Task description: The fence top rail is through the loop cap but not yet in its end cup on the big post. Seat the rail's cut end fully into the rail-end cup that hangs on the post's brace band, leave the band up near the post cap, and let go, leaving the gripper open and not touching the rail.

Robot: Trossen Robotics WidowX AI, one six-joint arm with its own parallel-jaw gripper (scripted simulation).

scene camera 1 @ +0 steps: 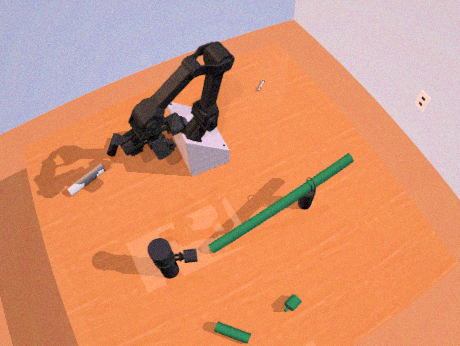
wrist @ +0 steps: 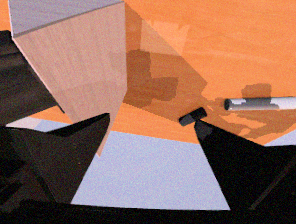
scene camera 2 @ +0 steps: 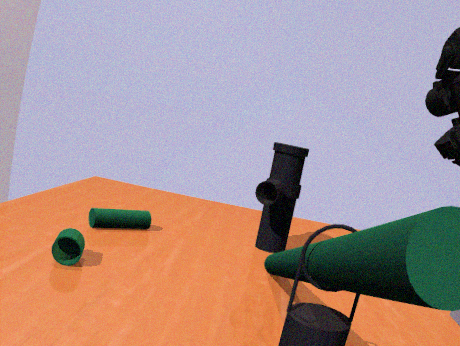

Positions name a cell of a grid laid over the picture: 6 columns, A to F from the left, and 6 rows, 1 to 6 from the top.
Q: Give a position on a green top rail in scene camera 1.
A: D4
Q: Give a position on a green pipe piece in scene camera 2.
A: B4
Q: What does my gripper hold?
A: Nothing.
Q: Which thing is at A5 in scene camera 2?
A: A green cap.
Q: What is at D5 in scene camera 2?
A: A dark post.
